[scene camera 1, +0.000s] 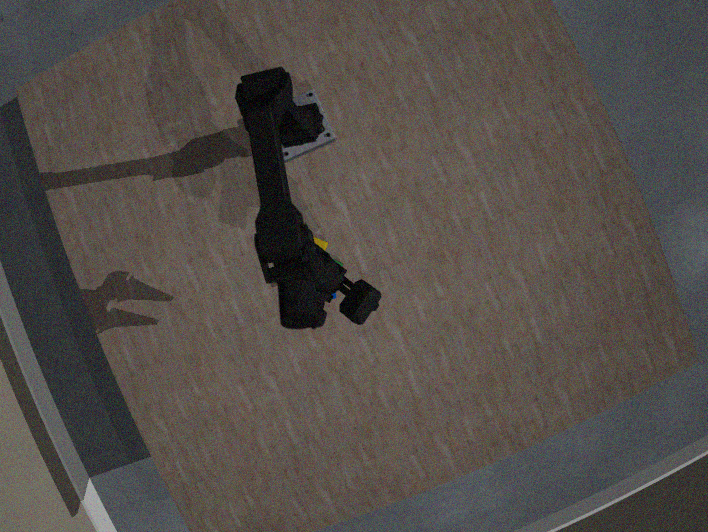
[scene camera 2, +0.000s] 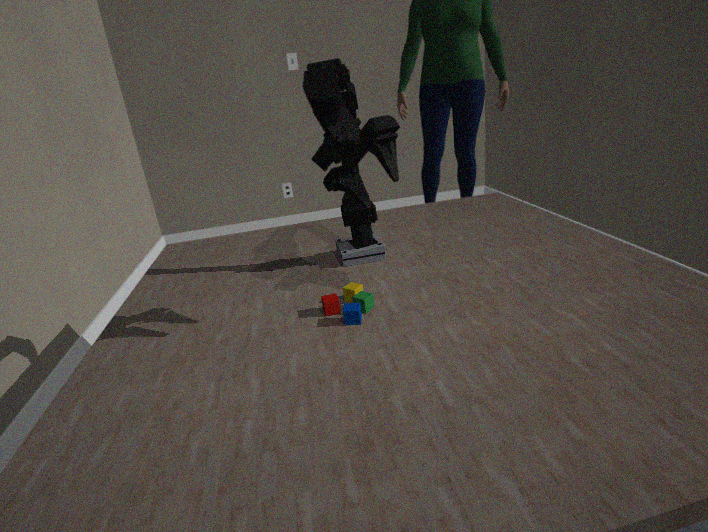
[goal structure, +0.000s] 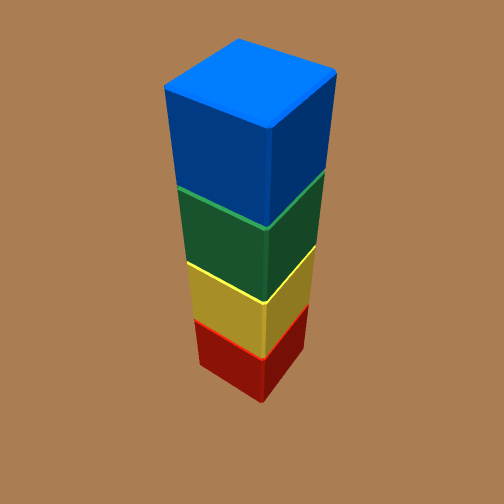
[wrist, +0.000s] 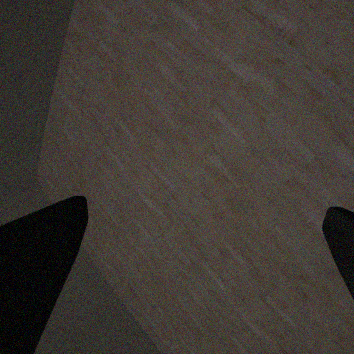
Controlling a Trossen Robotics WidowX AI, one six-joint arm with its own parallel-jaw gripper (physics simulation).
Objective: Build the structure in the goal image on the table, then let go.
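Observation:
In the second scene view four small cubes rest close together on the wood-grain surface. The yellow cube [scene camera 2: 352, 291] [scene camera 1: 321, 244] is at the back, the red cube [scene camera 2: 330, 304] to the left, the green cube [scene camera 2: 365, 302] to the right and the blue cube [scene camera 2: 352, 314] [scene camera 1: 333, 295] in front. None is seen stacked on another. In the first scene view the arm hides the red cube and most of the others. My gripper [wrist: 208, 213] is open and empty, with its fingers wide apart. It is raised well above the surface; no cube shows between the fingers.
The arm's pale base plate [scene camera 1: 309, 148] [scene camera 2: 363, 257] stands behind the cubes in the second scene view. A person [scene camera 2: 452, 57] in a green top stands at the back right. Walls rise around the wood-grain surface [scene camera 1: 486, 286] [scene camera 2: 400, 429]. The arm casts long shadows toward the left.

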